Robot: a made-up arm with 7 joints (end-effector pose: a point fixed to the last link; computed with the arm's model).
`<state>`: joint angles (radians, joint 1 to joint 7).
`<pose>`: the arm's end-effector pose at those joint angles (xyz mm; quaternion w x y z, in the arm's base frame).
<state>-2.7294 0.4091 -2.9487 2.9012 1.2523 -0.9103 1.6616</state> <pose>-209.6 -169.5 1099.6 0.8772 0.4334 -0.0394 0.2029</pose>
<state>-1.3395 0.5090 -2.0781 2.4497 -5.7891 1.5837 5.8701</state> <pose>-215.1 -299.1 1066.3 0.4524 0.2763 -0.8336 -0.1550</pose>
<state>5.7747 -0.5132 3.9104 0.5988 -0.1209 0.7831 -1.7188</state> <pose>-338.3 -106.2 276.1 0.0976 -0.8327 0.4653 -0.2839</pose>
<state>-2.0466 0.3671 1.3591 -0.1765 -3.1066 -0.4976 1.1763</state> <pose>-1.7 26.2 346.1 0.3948 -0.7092 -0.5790 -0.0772</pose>
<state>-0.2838 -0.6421 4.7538 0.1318 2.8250 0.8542 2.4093</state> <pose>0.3 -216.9 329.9 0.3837 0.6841 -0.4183 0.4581</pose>
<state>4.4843 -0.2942 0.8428 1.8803 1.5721 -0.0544 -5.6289</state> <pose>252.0 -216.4 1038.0 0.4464 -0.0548 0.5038 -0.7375</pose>
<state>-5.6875 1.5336 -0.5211 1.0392 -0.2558 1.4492 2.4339</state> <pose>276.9 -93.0 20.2 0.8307 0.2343 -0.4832 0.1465</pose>
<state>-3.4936 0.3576 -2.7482 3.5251 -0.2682 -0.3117 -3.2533</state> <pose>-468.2 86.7 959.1 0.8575 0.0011 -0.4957 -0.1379</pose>
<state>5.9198 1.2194 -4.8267 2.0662 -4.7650 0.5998 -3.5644</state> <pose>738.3 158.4 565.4 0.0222 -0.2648 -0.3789 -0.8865</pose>
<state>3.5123 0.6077 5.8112 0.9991 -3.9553 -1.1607 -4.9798</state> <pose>-411.1 74.7 375.0 0.5286 -0.7840 0.3216 -0.0498</pose>
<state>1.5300 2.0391 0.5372 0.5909 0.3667 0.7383 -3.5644</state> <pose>-197.4 -117.4 95.1 0.8362 0.3496 -0.2510 0.3399</pose>
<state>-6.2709 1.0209 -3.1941 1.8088 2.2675 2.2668 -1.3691</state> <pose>297.3 -39.5 1022.3 0.4325 0.8308 0.1606 0.3114</pose>
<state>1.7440 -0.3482 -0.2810 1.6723 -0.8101 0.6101 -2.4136</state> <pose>84.5 301.6 1018.7 0.5779 -0.3331 0.6435 0.3754</pose>
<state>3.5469 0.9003 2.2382 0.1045 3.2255 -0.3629 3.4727</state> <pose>114.8 -38.6 408.3 0.3457 -0.8492 0.3629 -0.1664</pose>
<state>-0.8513 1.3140 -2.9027 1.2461 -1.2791 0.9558 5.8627</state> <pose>26.4 -179.3 945.3 0.1117 -0.1309 -0.4725 -0.8644</pose>
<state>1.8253 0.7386 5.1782 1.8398 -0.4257 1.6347 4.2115</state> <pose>286.6 556.2 636.1 0.3675 0.1159 0.8486 -0.3626</pose>
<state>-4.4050 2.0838 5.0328 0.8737 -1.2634 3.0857 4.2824</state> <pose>273.2 248.8 237.0 0.3190 0.4278 -0.5853 -0.6105</pose>
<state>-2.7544 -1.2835 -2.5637 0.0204 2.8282 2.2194 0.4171</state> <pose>-24.7 143.0 220.3 0.2170 0.0907 0.7995 0.5528</pose>
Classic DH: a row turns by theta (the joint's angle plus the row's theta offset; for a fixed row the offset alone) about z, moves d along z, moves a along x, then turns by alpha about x. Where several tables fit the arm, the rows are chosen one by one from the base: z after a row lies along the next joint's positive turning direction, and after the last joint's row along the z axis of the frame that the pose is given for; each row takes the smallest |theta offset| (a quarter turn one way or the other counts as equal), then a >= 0, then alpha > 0; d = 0 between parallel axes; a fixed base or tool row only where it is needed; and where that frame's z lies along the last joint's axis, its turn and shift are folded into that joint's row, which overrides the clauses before.
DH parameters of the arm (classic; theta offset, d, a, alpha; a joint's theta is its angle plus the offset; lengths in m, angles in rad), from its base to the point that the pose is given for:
joint 1: 0 0.389 0 -1.5708
joint 2: 0 0 0 1.5708
joint 3: 0 0.36 0.048 1.5708
joint 4: 0 0 0.086 1.5708
joint 5: 0 0.38 0 1.5708
joint 6: 0 0 0.051 -1.5708
joint 7: 0 0.065 0 0

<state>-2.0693 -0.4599 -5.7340 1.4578 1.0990 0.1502 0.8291</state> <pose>99.7 -307.7 960.0 0.1049 -0.0316 0.6404 -0.7602</pose>
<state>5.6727 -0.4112 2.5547 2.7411 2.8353 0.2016 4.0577</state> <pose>-306.2 346.0 1063.4 0.9111 -0.1262 -0.2783 -0.2765</pose>
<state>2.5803 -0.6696 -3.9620 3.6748 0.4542 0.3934 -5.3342</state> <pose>343.0 15.7 1061.0 0.0286 -0.3401 0.0737 -0.9370</pose>
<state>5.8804 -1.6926 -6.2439 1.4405 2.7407 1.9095 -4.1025</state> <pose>-456.9 248.0 799.2 0.4345 -0.8167 -0.0510 0.3764</pose>
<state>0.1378 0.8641 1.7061 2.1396 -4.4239 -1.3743 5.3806</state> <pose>428.0 370.8 755.9 0.3380 -0.8339 0.4299 -0.0738</pose>
